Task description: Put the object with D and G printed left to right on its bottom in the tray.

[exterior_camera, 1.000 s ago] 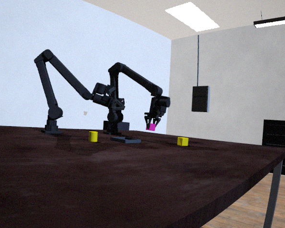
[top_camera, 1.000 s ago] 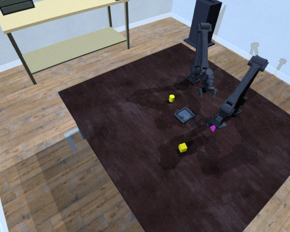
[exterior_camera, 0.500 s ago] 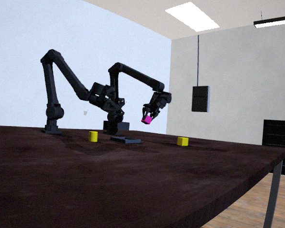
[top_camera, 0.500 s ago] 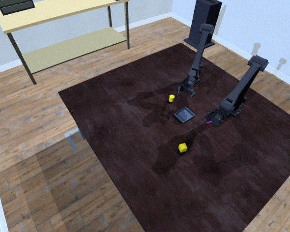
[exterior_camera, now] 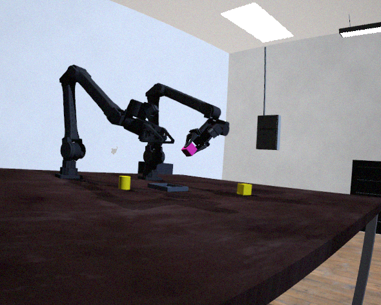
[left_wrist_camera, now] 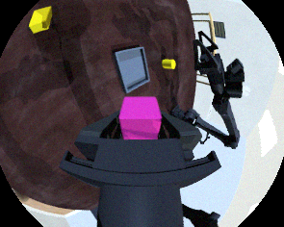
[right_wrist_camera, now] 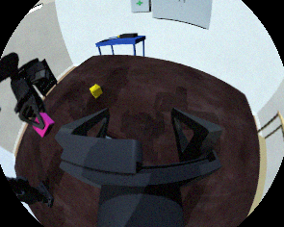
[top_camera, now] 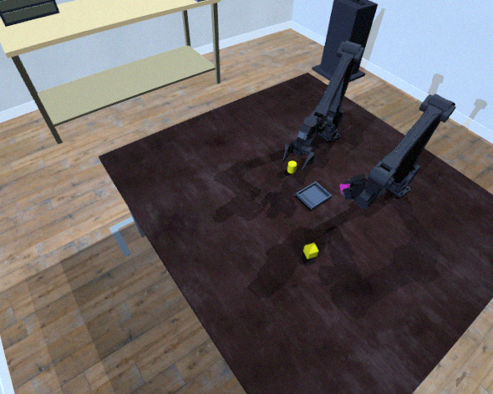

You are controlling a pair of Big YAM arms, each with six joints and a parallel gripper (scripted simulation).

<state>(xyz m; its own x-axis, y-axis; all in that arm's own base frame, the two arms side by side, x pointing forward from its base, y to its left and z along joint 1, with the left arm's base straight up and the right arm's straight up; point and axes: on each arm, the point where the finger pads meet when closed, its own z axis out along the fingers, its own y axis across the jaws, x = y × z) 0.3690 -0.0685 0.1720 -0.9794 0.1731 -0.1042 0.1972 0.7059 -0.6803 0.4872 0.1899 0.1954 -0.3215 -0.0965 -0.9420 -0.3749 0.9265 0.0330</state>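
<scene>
The magenta cube lies 120 mm behind my right hand, 230 mm to the left of it and 20 mm below it. From my right hand the other things lie so: grey tray: 90 mm behind, 90 mm to the left, 190 mm below.
</scene>
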